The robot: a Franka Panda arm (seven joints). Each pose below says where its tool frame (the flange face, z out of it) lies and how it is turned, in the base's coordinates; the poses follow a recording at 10 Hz.
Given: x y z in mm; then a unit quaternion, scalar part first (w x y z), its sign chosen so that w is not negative.
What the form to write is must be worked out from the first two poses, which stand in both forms.
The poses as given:
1: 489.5 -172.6 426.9 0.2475 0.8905 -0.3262 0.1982
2: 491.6 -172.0 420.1 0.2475 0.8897 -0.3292 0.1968
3: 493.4 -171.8 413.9 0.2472 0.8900 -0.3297 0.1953
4: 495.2 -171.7 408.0 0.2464 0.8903 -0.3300 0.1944
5: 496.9 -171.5 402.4 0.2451 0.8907 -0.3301 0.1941
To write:
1: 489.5 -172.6 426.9 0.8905 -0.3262 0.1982 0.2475
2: 491.6 -172.0 420.1 0.8897 -0.3292 0.1968 0.2475
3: 493.4 -171.8 413.9 0.8900 -0.3297 0.1953 0.2472
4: 495.2 -171.7 408.0 0.8903 -0.3300 0.1944 0.2464
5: 496.9 -171.5 402.4 0.8907 -0.3301 0.1941 0.2451
